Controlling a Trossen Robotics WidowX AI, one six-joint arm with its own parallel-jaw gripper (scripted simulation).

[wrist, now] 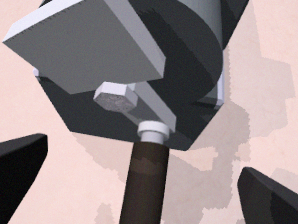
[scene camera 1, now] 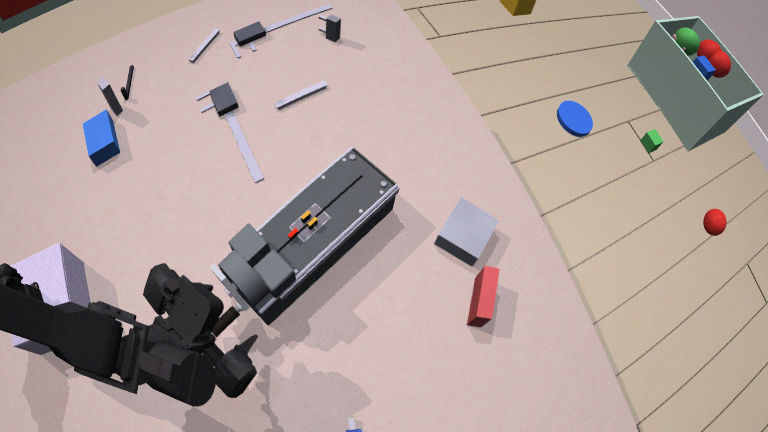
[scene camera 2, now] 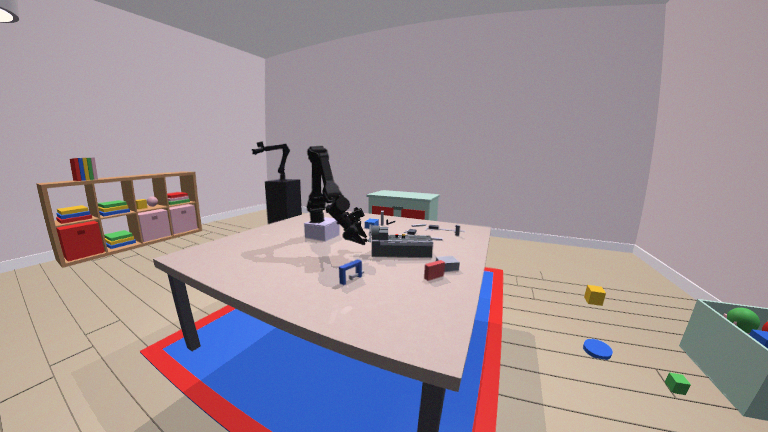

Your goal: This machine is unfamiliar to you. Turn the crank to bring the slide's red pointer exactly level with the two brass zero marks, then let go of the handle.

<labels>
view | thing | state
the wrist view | my gripper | -
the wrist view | dark grey machine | -
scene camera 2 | dark grey machine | -
</labels>
